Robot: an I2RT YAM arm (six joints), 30 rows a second.
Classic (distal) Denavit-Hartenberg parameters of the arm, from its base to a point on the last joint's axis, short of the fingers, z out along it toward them. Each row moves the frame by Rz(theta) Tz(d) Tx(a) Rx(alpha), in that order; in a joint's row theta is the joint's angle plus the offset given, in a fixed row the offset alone. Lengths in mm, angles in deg.
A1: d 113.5, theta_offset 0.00, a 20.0, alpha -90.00
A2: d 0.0, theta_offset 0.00, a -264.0, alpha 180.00
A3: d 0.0, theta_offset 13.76, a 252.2, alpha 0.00
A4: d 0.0, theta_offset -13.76, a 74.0, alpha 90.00
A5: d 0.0, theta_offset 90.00, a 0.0, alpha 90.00
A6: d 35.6, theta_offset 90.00, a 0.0, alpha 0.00
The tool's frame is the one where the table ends.
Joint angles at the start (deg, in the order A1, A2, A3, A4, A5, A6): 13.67 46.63 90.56 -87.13 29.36 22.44
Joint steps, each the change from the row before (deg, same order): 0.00 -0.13 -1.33 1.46 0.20 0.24; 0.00 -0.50 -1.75 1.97 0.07 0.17; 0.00 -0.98 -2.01 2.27 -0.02 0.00; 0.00 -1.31 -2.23 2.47 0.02 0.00
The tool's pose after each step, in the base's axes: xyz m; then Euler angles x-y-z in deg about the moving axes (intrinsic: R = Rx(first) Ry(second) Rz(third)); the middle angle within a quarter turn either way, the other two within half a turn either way. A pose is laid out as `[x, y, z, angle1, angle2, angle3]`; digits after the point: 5 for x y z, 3 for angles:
[0.05696, -0.00422, 0.44377, 150.970, 47.335, -144.935]
[0.06063, -0.00337, 0.44008, 150.665, 47.931, -144.184]
[0.06257, -0.00289, 0.43599, 150.317, 48.984, -143.311]
[0.06342, -0.00269, 0.43145, 149.769, 50.284, -142.127]

